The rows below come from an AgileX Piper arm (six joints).
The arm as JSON. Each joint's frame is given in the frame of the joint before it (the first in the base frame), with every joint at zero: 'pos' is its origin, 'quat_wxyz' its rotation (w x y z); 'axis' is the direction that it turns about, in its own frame. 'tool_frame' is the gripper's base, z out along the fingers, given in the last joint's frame.
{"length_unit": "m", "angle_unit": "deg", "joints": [
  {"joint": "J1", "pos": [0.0, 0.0, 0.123], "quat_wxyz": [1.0, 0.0, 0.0, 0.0], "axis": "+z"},
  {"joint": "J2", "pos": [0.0, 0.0, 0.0], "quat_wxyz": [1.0, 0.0, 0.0, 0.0], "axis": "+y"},
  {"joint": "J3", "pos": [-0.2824, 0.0, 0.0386], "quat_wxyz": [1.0, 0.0, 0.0, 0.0], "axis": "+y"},
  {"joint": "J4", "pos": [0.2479, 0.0, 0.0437], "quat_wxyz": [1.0, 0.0, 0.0, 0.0], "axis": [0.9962, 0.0, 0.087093]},
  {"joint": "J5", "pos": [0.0, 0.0, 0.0], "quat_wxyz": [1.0, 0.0, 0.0, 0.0], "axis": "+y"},
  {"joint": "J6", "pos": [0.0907, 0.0, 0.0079], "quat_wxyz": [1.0, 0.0, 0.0, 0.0], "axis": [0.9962, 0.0, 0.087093]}
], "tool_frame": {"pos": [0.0, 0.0, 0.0], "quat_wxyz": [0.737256, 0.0, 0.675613, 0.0]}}
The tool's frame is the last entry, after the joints.
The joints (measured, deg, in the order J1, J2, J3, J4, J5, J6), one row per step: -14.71, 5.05, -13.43, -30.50, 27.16, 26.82; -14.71, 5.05, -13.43, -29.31, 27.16, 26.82; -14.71, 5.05, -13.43, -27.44, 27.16, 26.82; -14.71, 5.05, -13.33, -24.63, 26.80, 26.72; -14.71, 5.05, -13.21, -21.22, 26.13, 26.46; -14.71, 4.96, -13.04, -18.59, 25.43, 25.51; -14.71, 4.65, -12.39, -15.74, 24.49, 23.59; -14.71, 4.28, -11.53, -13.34, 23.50, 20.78; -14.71, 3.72, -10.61, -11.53, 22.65, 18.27; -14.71, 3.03, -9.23, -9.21, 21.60, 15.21; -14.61, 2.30, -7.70, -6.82, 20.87, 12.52; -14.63, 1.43, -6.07, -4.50, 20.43, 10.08; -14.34, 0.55, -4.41, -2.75, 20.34, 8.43; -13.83, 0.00, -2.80, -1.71, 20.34, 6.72; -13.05, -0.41, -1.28, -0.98, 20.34, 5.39
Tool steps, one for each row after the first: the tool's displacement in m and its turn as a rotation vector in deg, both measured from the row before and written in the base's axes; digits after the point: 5 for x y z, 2 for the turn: 0.00029, 0.00070, -0.00042, 1.12, -0.29, 0.28; 0.00045, 0.00112, -0.00063, 1.76, -0.46, 0.43; 0.00096, 0.00186, -0.00093, 2.46, -0.86, 0.82; 0.00124, 0.00236, -0.00064, 2.80, -1.20, 1.08; 0.00089, 0.00189, -0.00047, 1.42, -0.83, 1.01; 0.00102, 0.00203, -0.00260, 0.74, -0.52, 1.27; 0.00098, 0.00167, -0.00350, -0.49, -0.06, 1.29; 0.00045, 0.00130, -0.00374, -0.77, -0.06, 1.01; 0.00077, 0.00150, -0.00598, -0.78, 0.06, 1.19; 0.00072, 0.00147, -0.00726, -0.25, 0.29, 1.13; 0.00041, 0.00128, -0.00812, -0.01, 0.42, 0.87; 0.00029, 0.00120, -0.00878, 0.29, 0.68, 0.89; 0.00059, 0.00092, -0.00891, -0.36, 1.21, 1.02; 0.00062, 0.00099, -0.00851, -0.30, 1.22, 1.17
